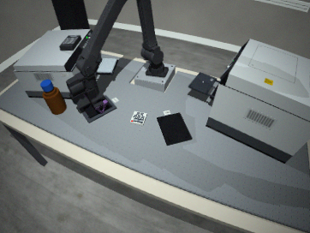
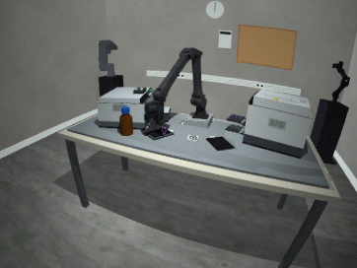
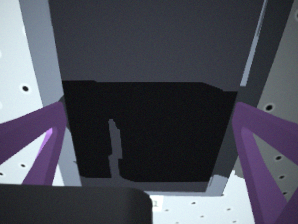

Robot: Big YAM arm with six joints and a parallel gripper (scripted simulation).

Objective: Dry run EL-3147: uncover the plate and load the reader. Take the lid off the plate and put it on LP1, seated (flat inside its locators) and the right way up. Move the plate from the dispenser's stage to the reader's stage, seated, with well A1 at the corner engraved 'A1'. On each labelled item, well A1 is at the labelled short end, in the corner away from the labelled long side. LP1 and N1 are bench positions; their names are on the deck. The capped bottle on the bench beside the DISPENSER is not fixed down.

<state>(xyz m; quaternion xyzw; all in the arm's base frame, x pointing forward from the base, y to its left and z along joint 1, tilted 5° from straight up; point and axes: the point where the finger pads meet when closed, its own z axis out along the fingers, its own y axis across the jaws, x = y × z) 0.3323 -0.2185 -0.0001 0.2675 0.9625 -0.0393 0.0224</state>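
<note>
The lidded plate is right at my hand. The rest, counted from my hand: label: 90 mm behind, 60 mm to the left, 20 mm below; LP1 pad: 10 mm below; brown capped bottle: 210 mm to the right, 90 mm above, 60 mm ahead.
</note>
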